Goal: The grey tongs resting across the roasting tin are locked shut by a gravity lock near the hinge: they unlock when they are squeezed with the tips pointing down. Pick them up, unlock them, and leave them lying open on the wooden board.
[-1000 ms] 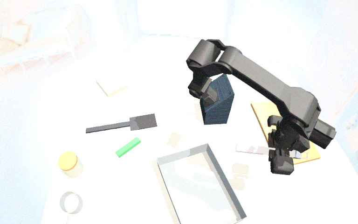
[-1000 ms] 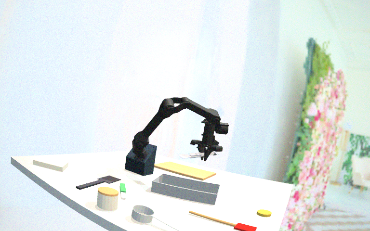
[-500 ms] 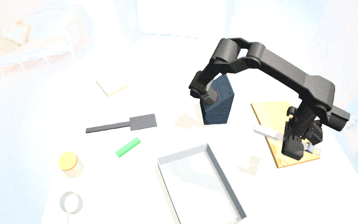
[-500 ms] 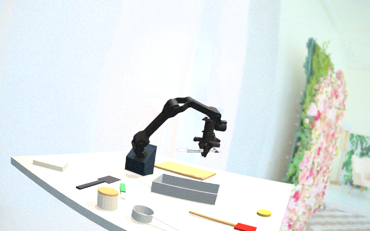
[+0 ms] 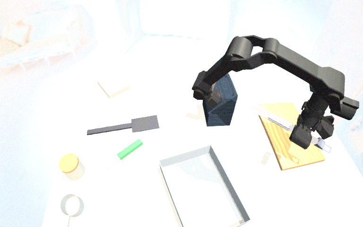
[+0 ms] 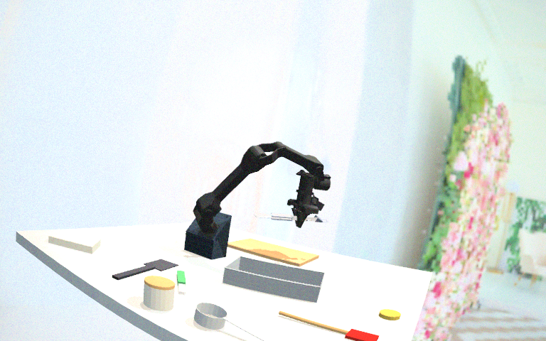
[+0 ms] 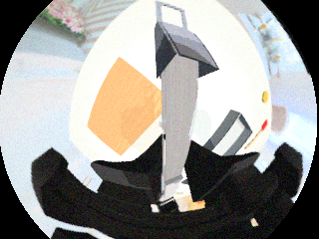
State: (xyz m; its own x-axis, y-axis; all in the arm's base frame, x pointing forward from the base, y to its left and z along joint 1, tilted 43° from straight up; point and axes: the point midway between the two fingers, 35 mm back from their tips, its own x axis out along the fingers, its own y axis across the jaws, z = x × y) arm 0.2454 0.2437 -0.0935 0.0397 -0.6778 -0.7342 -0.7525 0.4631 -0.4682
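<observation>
My gripper tip is now 150 mm past the wooden board, 110 mm to the right of it and 150 mm above it. Also, from my gripper tip: dark spatula: 200 mm behind, 600 mm to the right, 160 mm below; then grey roasting tin: 100 mm ahead, 310 mm to the right, 130 mm below; then yellow disc: 510 mm ahead, 310 mm to the right, 150 mm below.
</observation>
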